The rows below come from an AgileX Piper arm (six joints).
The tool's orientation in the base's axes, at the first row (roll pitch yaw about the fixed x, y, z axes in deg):
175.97 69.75 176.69
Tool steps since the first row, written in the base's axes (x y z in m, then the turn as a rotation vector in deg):
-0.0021 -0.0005 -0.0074 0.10 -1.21 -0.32
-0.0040 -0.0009 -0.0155 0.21 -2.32 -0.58
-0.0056 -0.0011 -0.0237 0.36 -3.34 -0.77
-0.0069 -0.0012 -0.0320 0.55 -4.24 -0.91
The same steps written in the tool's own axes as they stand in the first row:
0.0077 -0.0007 0.0006 0.24 -1.22 0.18
0.0159 -0.0012 0.0016 0.43 -2.34 0.36
0.0241 -0.0016 0.0029 0.53 -3.36 0.55
0.0324 -0.0019 0.0046 0.58 -4.27 0.76

